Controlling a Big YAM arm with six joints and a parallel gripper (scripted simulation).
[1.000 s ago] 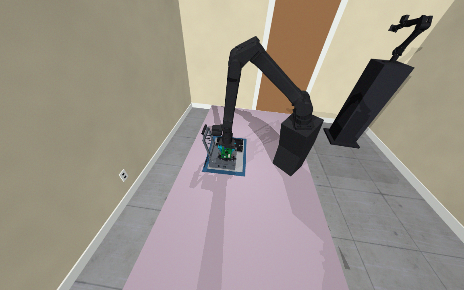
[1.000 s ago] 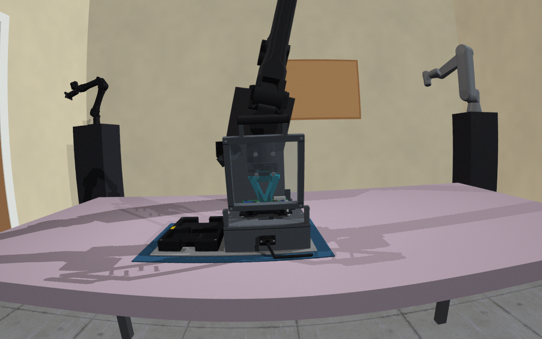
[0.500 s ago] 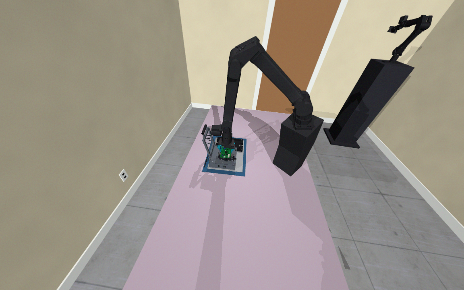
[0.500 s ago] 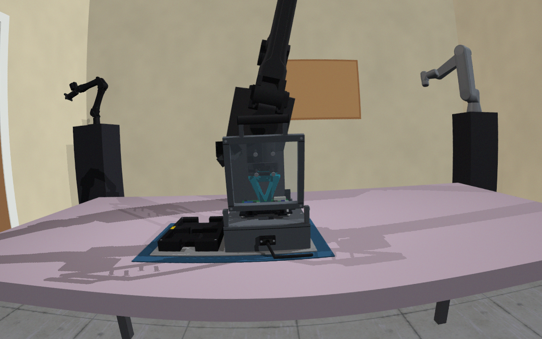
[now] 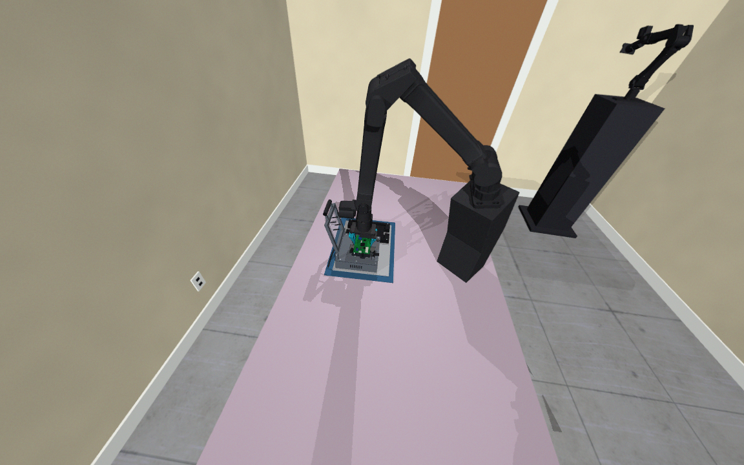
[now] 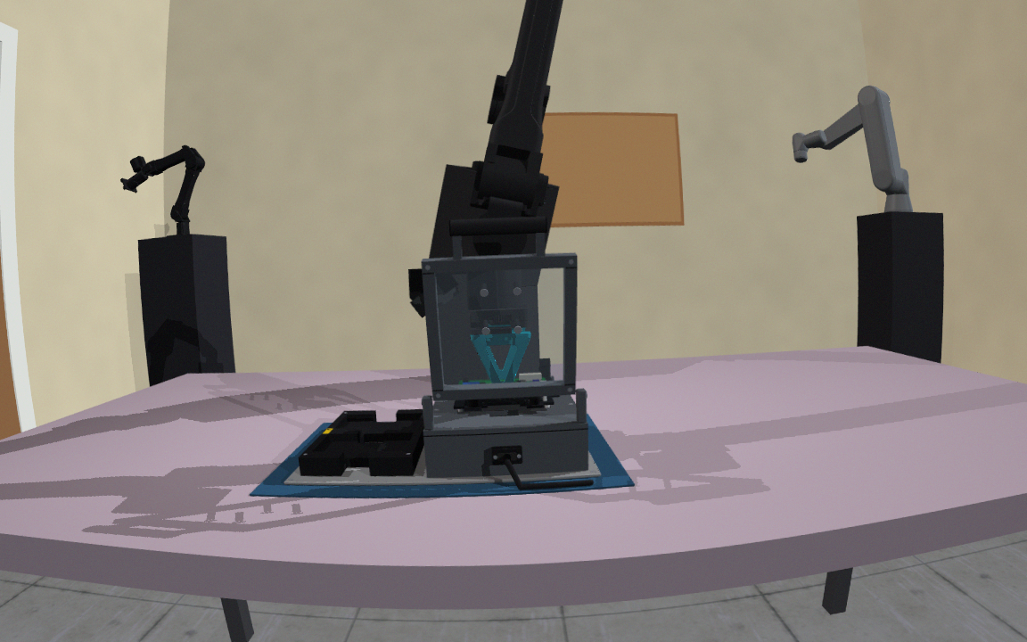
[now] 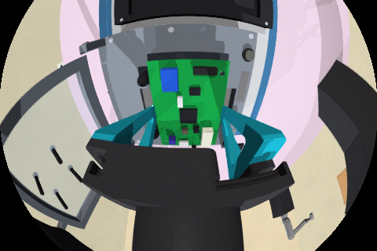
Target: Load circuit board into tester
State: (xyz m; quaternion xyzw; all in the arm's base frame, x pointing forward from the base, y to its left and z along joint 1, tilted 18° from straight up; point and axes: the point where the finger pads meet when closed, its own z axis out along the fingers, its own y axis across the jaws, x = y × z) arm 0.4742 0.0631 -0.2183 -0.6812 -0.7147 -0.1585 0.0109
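Right now the green circuit board is right at my hand. Also, from my hand: pin plate (20 mm below, 10 mm to the left, 10 mm ahead); lid (120 mm ahead, 90 mm above, 10 mm to the left).
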